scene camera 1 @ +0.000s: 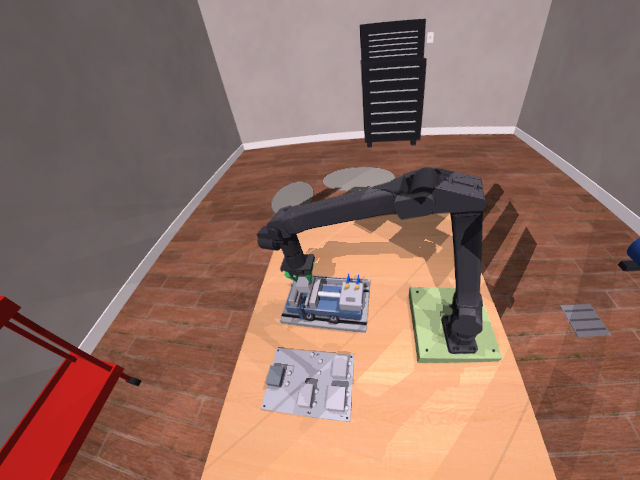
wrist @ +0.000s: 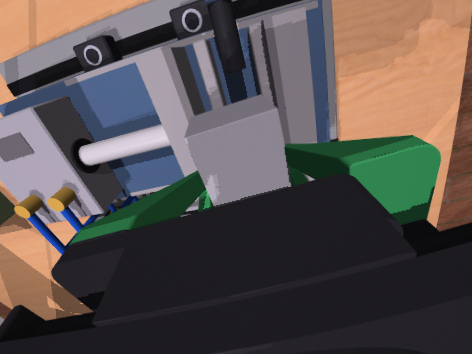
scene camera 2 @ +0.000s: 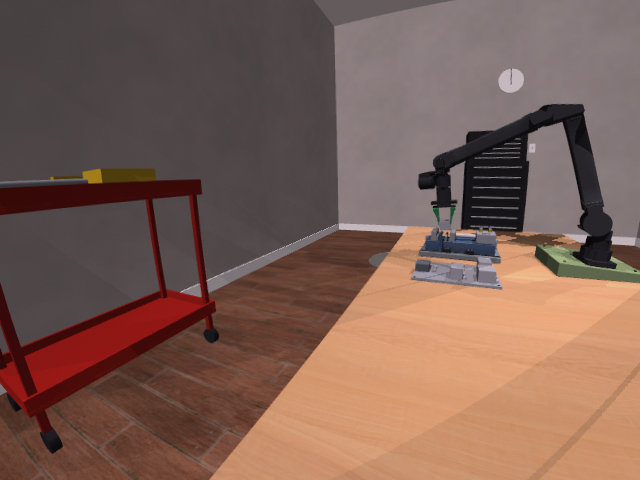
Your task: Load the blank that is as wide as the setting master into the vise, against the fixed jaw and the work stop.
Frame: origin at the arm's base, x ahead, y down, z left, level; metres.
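Seen in the pictures: gripper, fingertip midpoint: (scene camera 1: 305, 281) (wrist: 245, 166) (scene camera 2: 444, 224); arm's base, origin of the base link: (scene camera 1: 457, 334) (scene camera 2: 592, 261).
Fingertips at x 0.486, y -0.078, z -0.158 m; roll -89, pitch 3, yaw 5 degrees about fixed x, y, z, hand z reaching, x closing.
Note:
Offsets run from my fingertips to a thing's top centre. "*": to the spot under its first point.
My gripper (scene camera 1: 301, 277) (scene camera 2: 444, 218) (wrist: 245, 166) has green fingers and is shut on a light grey blank @[dx -0.001, dy -0.020, dz +0.002 m] (scene camera 1: 303, 283) (scene camera 2: 444, 224) (wrist: 240, 150). The blank is over the jaw gap of the blue vise @[dx -0.063, dy +0.017, dz +0.019 m] (scene camera 1: 338, 312) (scene camera 2: 467, 247) (wrist: 115, 102); whether it touches the jaws is unclear. In the wrist view, the moving jaw (wrist: 162, 87) is left of the gap and the fixed jaw (wrist: 295, 75) right. A black rod @[dx +0.012, dy +0.020, dz +0.064 m] (wrist: 228, 42), perhaps the work stop, reaches over the gap. A dark grey block @[dx +0.070, dy +0.083, dz +0.290 m] (scene camera 1: 276, 375) (scene camera 2: 422, 265), perhaps the setting master, sits on the grey plate @[dx -0.033, dy +0.108, dz +0.294 m] (scene camera 1: 281, 400) (scene camera 2: 439, 279).
Light grey blocks @[dx -0.033, dy +0.072, dz +0.339 m] (scene camera 1: 306, 395) @[dx -0.118, dy +0.072, dz +0.342 m] (scene camera 1: 336, 397) @[dx -0.125, dy +0.072, dz +0.253 m] (scene camera 1: 339, 366) stand on the same plate. The vise's right end has a grey housing @[* dx -0.157, dy +0.019, dz +0.054 m] (scene camera 1: 351, 298) (wrist: 30, 150) with brass fittings and blue lines. The arm stands on a green base (scene camera 1: 426, 330) (scene camera 2: 563, 266). A red cart (scene camera 2: 201, 242) is at the left.

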